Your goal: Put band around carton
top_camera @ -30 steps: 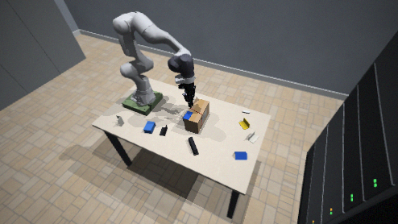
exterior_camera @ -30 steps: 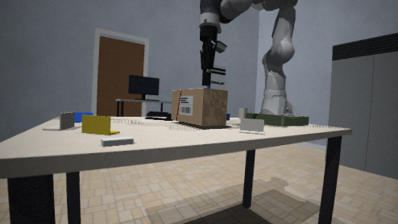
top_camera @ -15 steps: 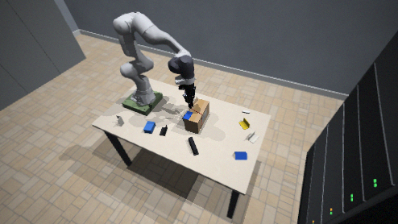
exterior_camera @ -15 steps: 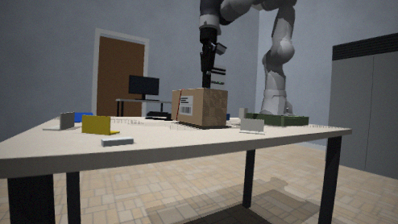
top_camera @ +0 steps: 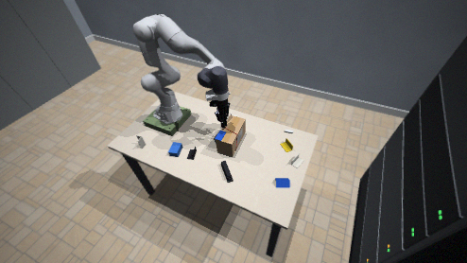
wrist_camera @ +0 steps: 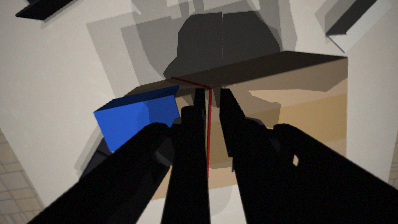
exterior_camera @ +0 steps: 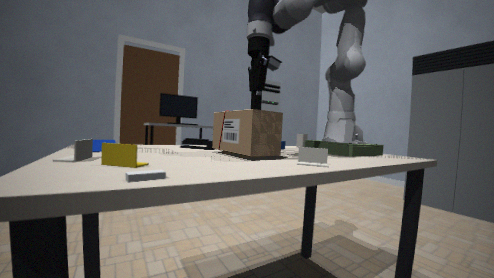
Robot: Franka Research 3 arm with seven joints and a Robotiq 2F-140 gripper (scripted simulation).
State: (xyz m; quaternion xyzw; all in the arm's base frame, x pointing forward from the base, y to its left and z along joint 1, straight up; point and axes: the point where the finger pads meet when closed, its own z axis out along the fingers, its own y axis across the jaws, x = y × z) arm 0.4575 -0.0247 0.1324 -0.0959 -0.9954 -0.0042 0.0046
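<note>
The brown carton lies 11 cm below my hand, 5 cm ahead of it and 1 cm to the left of it. From my hand the other things lie so: yellow angle piece 41 cm ahead, 17 cm below, 13 cm to the left; white corner guard 50 cm ahead, 17 cm below, 3 cm to the left.
</note>
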